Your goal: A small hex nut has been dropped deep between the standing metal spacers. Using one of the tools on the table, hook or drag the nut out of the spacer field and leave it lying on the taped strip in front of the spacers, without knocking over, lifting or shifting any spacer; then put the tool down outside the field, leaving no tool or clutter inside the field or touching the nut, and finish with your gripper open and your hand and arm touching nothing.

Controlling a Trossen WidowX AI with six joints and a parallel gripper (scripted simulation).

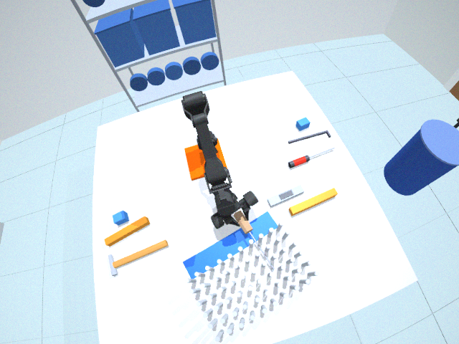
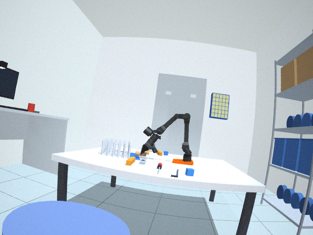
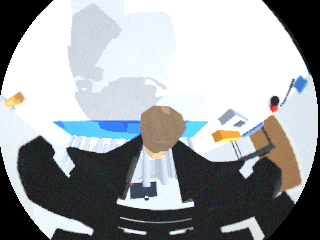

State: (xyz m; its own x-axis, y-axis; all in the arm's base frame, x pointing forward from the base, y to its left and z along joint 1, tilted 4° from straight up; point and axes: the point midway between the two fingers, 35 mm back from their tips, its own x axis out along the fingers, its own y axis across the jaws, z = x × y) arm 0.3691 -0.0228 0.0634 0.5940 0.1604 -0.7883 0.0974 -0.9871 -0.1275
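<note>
Now: the blue taped strip 5 cm ahead of my gripper tip, 8 cm to the right of it and 3 cm below it. Also, from my gripper tip: wooden-handled pick tool (10 cm ahead, 1 cm to the left); hex nut (21 cm ahead, 2 cm to the left, 3 cm below); grey plate (3 cm behind, 22 cm to the left, 2 cm below).
</note>
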